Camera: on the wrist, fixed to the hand. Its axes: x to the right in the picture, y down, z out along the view.
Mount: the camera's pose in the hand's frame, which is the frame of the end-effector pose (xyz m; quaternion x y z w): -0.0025 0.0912 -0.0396 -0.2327 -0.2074 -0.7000 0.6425
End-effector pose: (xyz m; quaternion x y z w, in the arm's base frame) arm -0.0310 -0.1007 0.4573 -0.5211 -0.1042 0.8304 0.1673
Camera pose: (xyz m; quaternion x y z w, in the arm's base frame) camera -0.0098 -0.1858 0.4105 -0.1286 -0.6597 0.5003 0.5459
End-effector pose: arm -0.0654 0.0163 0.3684 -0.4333 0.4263 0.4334 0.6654
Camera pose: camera -0.1599 0.0010 0.3415 -0.6417 -0.2683 0.0017 0.7185
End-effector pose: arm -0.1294 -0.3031 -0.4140 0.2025 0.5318 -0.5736 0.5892
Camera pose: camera -0.0632 -0.2446 -0.4597 -0.4982 0.4947 -0.6992 0.1345
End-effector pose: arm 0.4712 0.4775 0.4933 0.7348 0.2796 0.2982 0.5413
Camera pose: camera 0.4482 0.4771 0.5901 0.2123 0.5123 -0.2747 0.7855
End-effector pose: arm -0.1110 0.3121 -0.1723 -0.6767 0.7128 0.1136 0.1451
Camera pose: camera -0.2040 0.3056 -0.1376 -0.9440 -0.0722 0.2776 0.1631
